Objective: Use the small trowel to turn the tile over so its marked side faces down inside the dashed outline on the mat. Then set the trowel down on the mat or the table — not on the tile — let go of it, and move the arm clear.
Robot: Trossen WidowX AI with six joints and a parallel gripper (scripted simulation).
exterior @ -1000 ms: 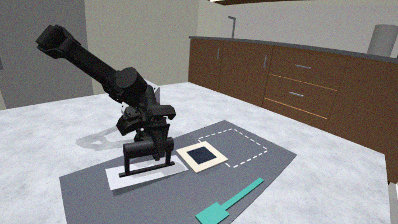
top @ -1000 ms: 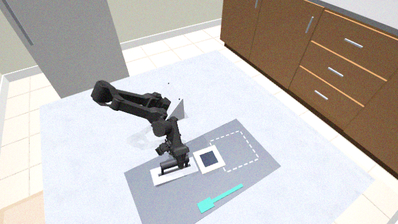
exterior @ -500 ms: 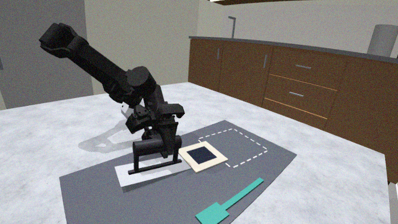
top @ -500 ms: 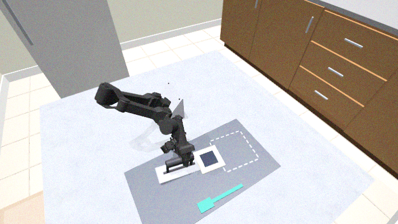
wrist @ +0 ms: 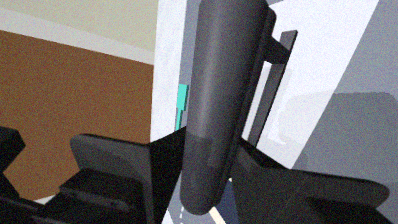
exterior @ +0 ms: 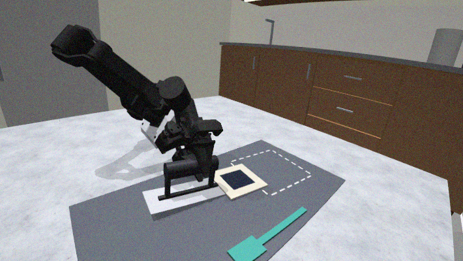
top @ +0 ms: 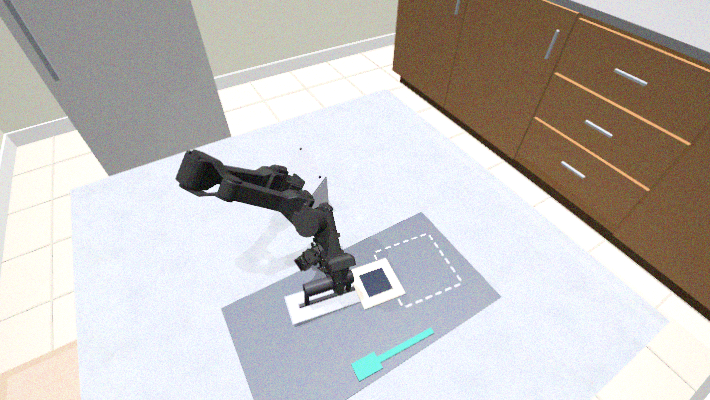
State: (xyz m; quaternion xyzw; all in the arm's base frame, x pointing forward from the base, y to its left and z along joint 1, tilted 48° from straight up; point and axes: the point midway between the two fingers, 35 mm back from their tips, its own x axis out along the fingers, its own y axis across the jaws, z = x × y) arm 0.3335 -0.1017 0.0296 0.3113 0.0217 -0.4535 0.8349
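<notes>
My gripper tip is 80 mm above the grey mat, 50 mm to the right of it and 30 mm short of it. Also, from my gripper tip: teal flat tool (170 mm ahead, 50 mm below, 10 mm to the left); then tile (110 mm to the left, 50 mm below, 10 mm ahead).
</notes>
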